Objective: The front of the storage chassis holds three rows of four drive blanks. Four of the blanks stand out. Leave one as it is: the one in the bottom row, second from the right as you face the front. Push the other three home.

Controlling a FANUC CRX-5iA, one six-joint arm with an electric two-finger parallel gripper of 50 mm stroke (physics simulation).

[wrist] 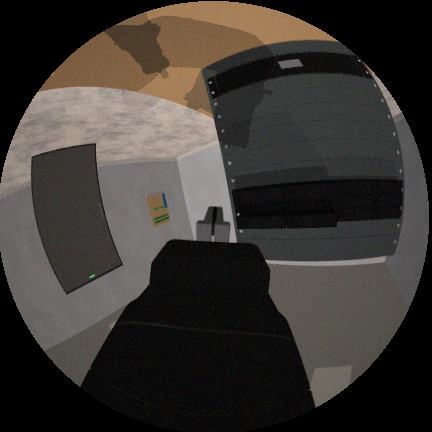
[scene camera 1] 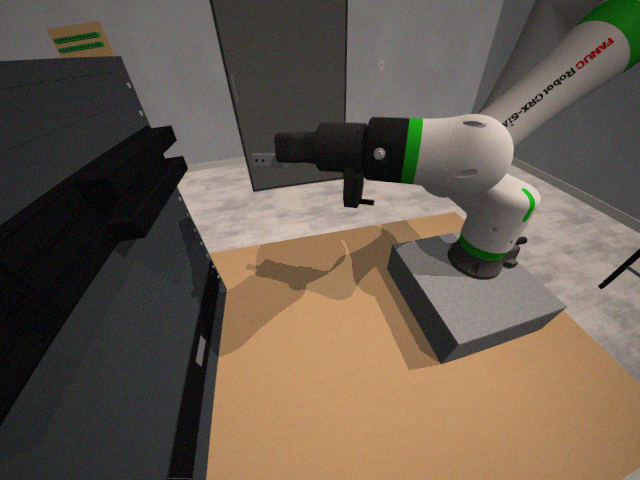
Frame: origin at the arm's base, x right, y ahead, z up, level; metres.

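Where they show: gripper, fingertip midpoint: (wrist: 214, 215) (scene camera 1: 254, 159); arm's base at its link origin: (scene camera 1: 473, 260).
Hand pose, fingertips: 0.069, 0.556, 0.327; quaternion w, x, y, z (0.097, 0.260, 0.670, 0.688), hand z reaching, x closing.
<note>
Each offset is from my fingertips to the centre of the thing, as dx, dy, dz. "pt": to the spot under its first point. Level surfaces: height alone.
The dark grey storage chassis @(pt -0.248, +0.188, -0.087) (scene camera 1: 118, 320) (wrist: 320, 120) stands at the left in the scene view. It appears upside down at the right in the wrist view. Black drive blanks form a dark band across its front. At the far end, an upper black block @(pt -0.004, +0.138, +0.063) (scene camera 1: 164, 135) and a lower black block @(pt -0.115, +0.138, +0.006) (scene camera 1: 155, 198) stand out in the scene view. Two adjoining blanks (wrist: 261, 221) (wrist: 311, 220) stand out along one edge of the band in the wrist view. Other blanks' depths are too dark to tell. My gripper (scene camera 1: 254, 159) (wrist: 214, 215) is shut and empty, clear of the chassis, pointing past its far side edge.
The chassis and the grey robot base block (scene camera 1: 485, 310) stand on the wooden table @(dz -0.441) (scene camera 1: 336, 413) (wrist: 195, 45). A dark door panel (scene camera 1: 289, 77) (wrist: 75, 215) stands behind the arm. A small board with green strips (scene camera 1: 80, 40) (wrist: 159, 210) hangs on the wall.
</note>
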